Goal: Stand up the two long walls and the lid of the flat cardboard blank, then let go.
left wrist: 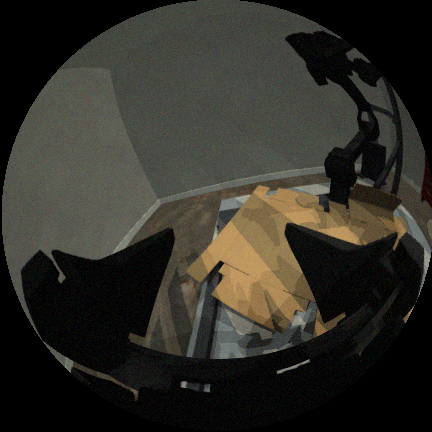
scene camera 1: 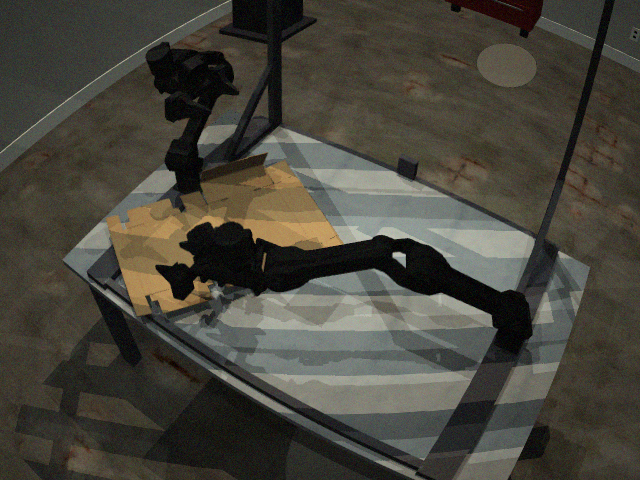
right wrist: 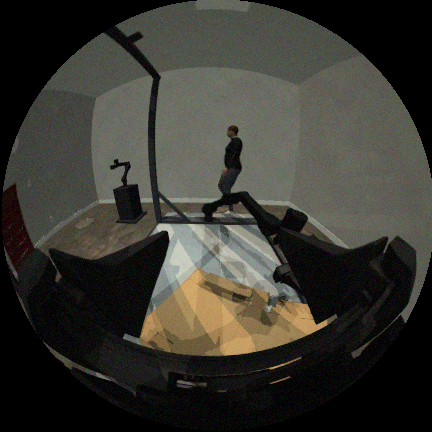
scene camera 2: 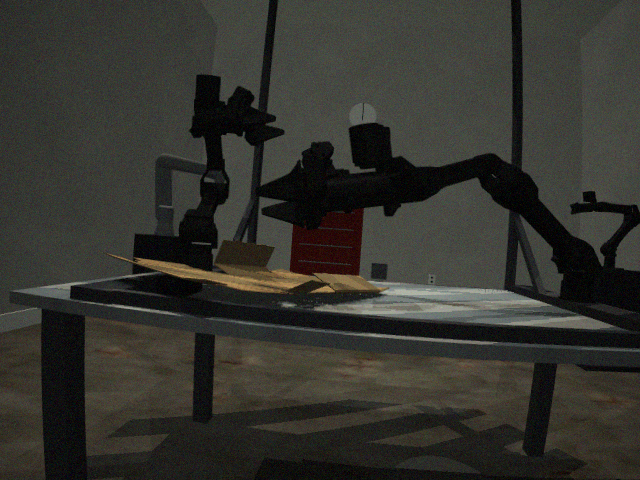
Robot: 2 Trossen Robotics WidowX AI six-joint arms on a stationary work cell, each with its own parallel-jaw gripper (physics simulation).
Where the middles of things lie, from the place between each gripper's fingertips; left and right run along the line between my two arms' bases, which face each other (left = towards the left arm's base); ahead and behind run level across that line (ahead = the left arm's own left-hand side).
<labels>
Now: right hand 18 cm short of the black block [scene camera 2: 166, 284], 12 cm to the left of it and 36 cm above it.
My left hand is 160 mm to the left of the black block, 150 mm above it and 80 mm past it.
</labels>
